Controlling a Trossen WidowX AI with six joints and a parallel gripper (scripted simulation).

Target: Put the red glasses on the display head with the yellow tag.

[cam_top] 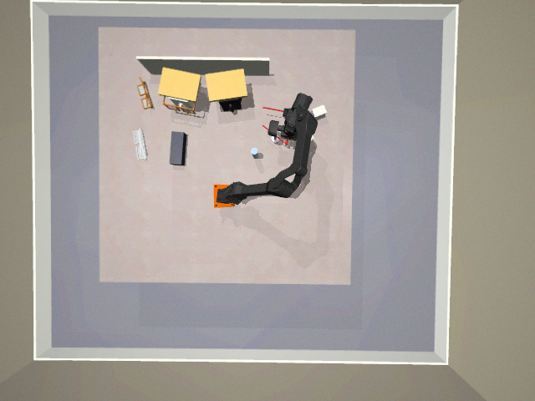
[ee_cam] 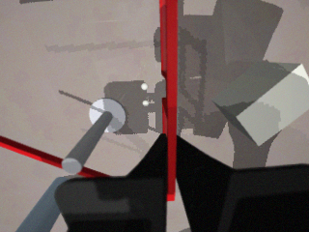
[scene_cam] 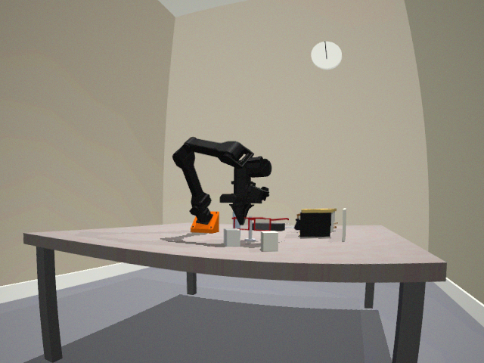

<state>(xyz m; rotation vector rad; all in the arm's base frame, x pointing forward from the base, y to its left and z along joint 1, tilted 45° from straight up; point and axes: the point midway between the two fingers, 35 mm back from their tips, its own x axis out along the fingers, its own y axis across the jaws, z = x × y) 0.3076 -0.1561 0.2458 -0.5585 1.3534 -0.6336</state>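
Right now the thin grey peg is 1 cm ahead of my gripper tip, 6 cm to the left of it and 3 cm below it. The rest, counted from my gripper tip: dark display head 17 cm ahead, 30 cm to the left; pale blue cylinder 9 cm behind, 15 cm to the left, 1 cm below; white panel 30 cm ahead, 42 cm to the left.
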